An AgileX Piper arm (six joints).
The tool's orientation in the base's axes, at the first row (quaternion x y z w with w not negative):
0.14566, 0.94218, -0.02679, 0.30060
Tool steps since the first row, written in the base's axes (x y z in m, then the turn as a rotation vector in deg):
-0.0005, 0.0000, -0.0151, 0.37, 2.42, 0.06
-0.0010, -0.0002, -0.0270, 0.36, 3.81, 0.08
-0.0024, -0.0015, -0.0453, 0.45, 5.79, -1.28
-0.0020, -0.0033, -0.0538, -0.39, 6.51, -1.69
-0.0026, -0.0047, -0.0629, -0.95, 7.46, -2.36
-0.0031, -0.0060, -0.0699, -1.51, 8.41, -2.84
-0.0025, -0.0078, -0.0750, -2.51, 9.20, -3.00
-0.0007, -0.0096, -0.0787, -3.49, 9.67, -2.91
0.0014, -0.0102, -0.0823, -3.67, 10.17, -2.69
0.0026, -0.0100, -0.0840, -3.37, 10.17, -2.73
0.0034, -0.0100, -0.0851, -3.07, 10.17, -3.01
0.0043, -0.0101, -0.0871, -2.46, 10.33, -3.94
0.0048, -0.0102, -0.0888, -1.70, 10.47, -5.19
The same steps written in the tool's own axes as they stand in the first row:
0.0091, -0.0007, 0.0121, 0.30, 2.42, -0.18
0.0162, -0.0015, 0.0216, 0.66, 3.75, -0.39
0.0275, -0.0038, 0.0359, 1.88, 5.62, 0.50
0.0316, -0.0057, 0.0433, 2.96, 6.05, 0.27
0.0369, -0.0076, 0.0506, 4.02, 6.77, 0.37
0.0410, -0.0092, 0.0563, 4.98, 7.50, 0.32
0.0430, -0.0110, 0.0610, 6.05, 7.96, -0.22
0.0433, -0.0123, 0.0653, 6.88, 8.12, -0.90
0.0435, -0.0124, 0.0695, 7.02, 8.56, -1.25
0.0436, -0.0119, 0.0715, 6.81, 8.64, -1.05
0.0436, -0.0117, 0.0729, 6.74, 8.72, -0.66
0.0441, -0.0116, 0.0750, 6.84, 9.02, 0.42
0.0446, -0.0117, 0.0767, 7.01, 9.32, 1.85

